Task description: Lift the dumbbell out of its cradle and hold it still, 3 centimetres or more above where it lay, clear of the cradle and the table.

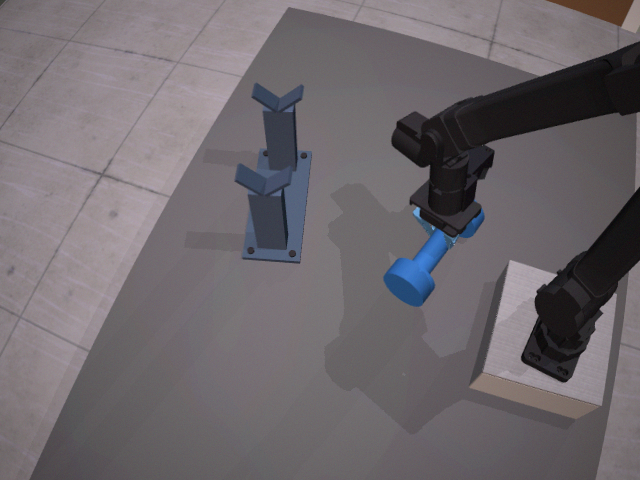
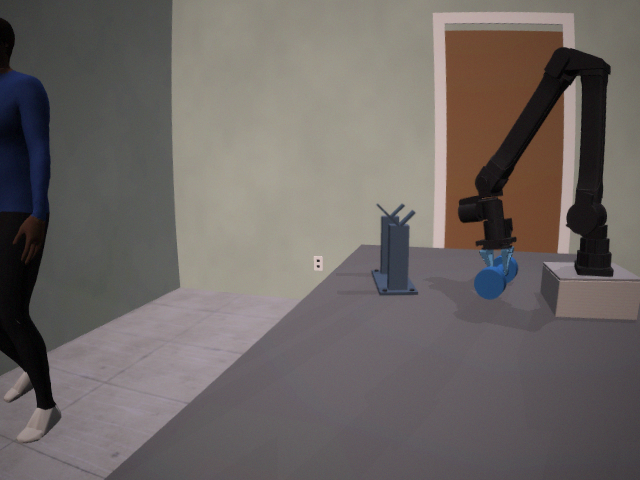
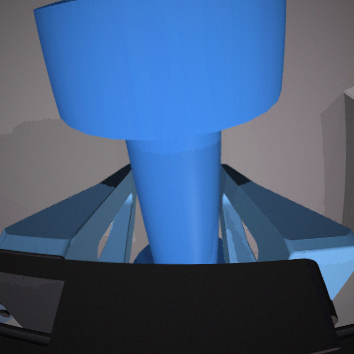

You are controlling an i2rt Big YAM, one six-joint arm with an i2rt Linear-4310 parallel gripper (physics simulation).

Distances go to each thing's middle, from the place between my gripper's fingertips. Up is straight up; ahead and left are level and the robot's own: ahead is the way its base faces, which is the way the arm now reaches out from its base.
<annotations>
The blue dumbbell [image 1: 410, 281] lies 20 mm to the left of my hand. The rest, counted from my hand: cradle [image 1: 277, 192] (290 mm ahead, 70 mm above, 60 mm to the left).
</annotations>
